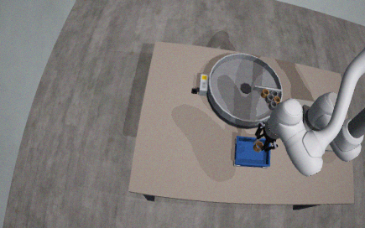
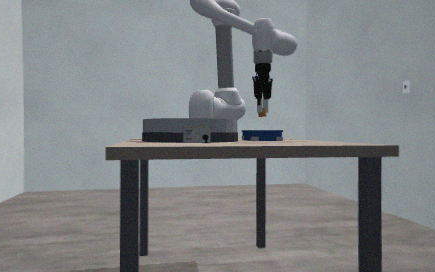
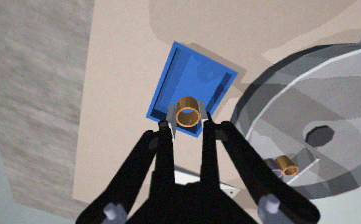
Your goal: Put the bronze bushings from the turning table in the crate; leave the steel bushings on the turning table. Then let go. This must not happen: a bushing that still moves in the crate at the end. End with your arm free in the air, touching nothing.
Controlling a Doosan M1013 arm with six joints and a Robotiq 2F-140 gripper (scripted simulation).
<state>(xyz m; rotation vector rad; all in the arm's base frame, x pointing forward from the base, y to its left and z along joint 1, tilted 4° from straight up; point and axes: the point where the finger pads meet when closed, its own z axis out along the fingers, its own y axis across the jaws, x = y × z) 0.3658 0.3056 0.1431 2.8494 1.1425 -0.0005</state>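
The blue crate lies 1 cm behind my hand, 1 cm to the right of it and 14 cm below it. Also, from my hand: grey turning table: 10 cm ahead, 34 cm to the right, 12 cm below.
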